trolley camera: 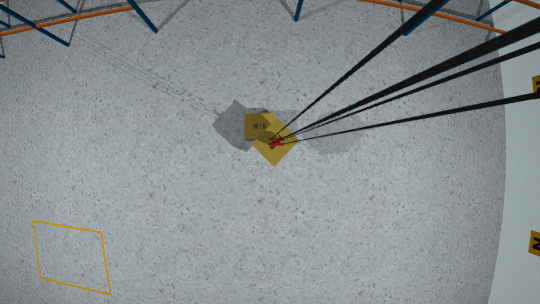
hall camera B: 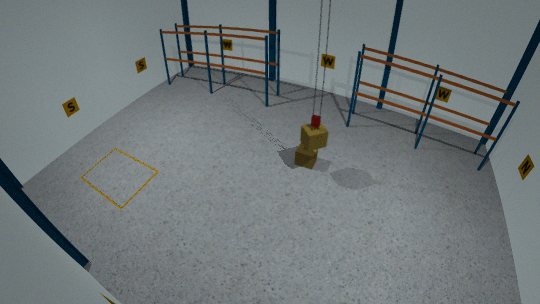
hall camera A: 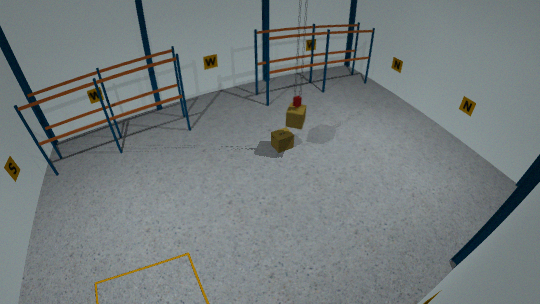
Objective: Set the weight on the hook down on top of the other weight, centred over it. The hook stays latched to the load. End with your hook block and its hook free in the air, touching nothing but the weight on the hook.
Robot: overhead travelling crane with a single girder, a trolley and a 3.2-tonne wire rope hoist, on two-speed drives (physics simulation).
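My red hook block (hall camera A: 297, 101) (hall camera B: 316, 121) (trolley camera: 276, 142) hangs on its ropes with the hook latched to a yellow block-shaped weight (hall camera A: 296, 117) (hall camera B: 314, 137) (trolley camera: 275, 152). This weight hangs in the air, its shadow apart from it on the floor. The other yellow weight (hall camera A: 282, 141) (hall camera B: 305, 157) (trolley camera: 255, 125) stands on the floor. In the trolley view the hanging weight is off centre, to the lower right of the standing one. It covers that one's lower right corner and is turned roughly 45 degrees to it. The hook itself is too small to make out.
One blue and orange rack (hall camera A: 107, 115) (hall camera B: 266, 70) stands along the W wall towards S. Another rack (hall camera A: 326, 60) (hall camera B: 428, 112) stands along that wall towards N. A yellow outlined square (hall camera A: 141, 268) (hall camera B: 101, 192) (trolley camera: 67, 226) is marked on the floor, away from both weights.
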